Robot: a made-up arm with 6 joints.
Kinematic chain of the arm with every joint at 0, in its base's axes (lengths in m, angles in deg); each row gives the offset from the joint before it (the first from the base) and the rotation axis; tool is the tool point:
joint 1: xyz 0 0 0.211 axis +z
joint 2: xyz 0 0.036 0 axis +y
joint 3: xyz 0 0 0.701 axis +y
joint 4: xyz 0 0 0.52 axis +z
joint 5: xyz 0 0 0 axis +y
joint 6: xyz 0 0 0.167 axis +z
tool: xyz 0 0 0
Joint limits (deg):
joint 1: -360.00..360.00
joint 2: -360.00..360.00
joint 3: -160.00..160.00
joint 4: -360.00..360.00
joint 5: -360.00..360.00
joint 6: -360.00..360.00
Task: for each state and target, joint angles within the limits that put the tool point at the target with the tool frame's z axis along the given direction. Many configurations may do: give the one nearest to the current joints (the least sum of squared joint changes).
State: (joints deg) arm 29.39 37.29 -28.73 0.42 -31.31 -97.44
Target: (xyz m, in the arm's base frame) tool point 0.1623 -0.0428 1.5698 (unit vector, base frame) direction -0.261 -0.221 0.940
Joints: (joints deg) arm -11.71 12.50 -6.87 41.74 -23.86 -97.44
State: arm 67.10 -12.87 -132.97 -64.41 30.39 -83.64
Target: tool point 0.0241 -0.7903 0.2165 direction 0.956 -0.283 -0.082
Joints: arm 82.40 -46.89 -105.29 -84.32 81.70 -83.64
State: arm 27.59 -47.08 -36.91 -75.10 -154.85 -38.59
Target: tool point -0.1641 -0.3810 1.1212 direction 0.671 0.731 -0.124
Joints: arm 64.83 -9.09 -53.58 -42.41 -206.08 -38.59
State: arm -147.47 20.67 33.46 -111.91 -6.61 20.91
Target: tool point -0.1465 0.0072 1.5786 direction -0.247 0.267 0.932
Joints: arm -179.26 0.81 9.80 -75.95 16.16 20.91
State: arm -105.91 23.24 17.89 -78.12 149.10 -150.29
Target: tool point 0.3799 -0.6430 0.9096 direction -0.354 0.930 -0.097
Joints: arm -63.46 35.97 37.56 -27.78 192.25 -150.29
